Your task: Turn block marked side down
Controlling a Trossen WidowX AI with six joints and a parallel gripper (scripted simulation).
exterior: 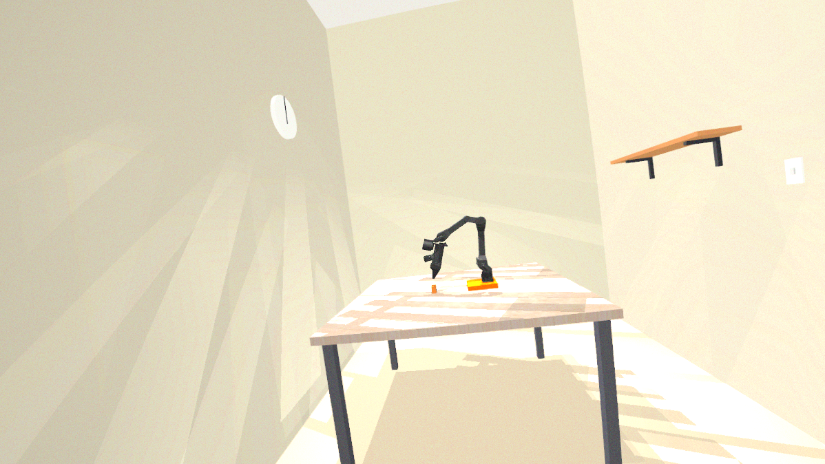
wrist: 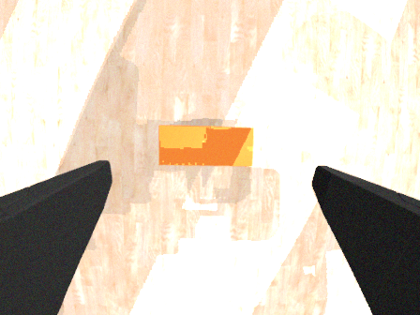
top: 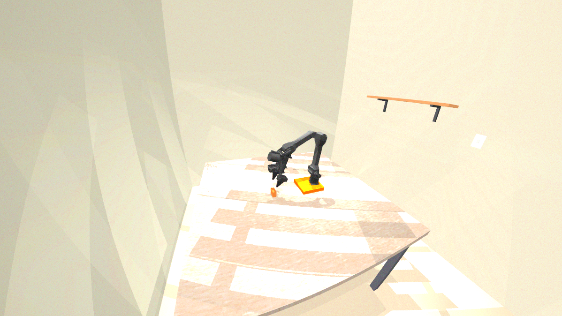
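Now: the orange block 70 mm below my gripper tip.
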